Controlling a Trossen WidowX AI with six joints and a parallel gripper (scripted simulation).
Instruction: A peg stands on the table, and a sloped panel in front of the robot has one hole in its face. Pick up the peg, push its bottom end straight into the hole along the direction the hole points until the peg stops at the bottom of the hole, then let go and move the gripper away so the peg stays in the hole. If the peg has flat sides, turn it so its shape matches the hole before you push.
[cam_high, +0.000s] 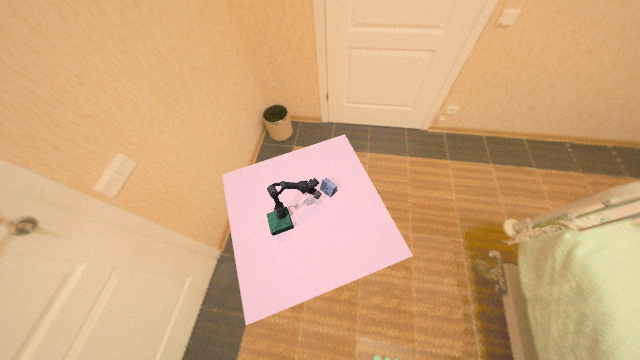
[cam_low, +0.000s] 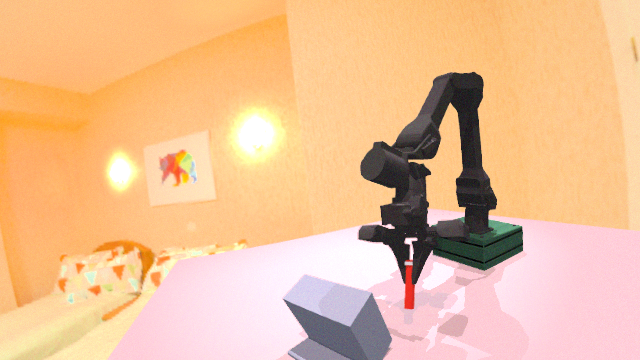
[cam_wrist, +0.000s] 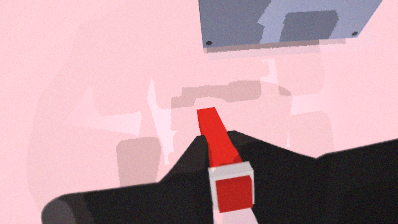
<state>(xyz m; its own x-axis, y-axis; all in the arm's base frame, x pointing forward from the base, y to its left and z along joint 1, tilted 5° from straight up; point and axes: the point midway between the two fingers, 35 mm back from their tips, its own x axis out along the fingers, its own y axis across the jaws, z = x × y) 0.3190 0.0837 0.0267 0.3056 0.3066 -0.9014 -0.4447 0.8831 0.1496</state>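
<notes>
Right now my gripper tip is 130 mm short of the grey-blue sloped panel, 20 mm above it and 10 mm to the left of it. From my gripper tip the other things lie so: red square peg (20 mm above, 10 mm behind).
</notes>
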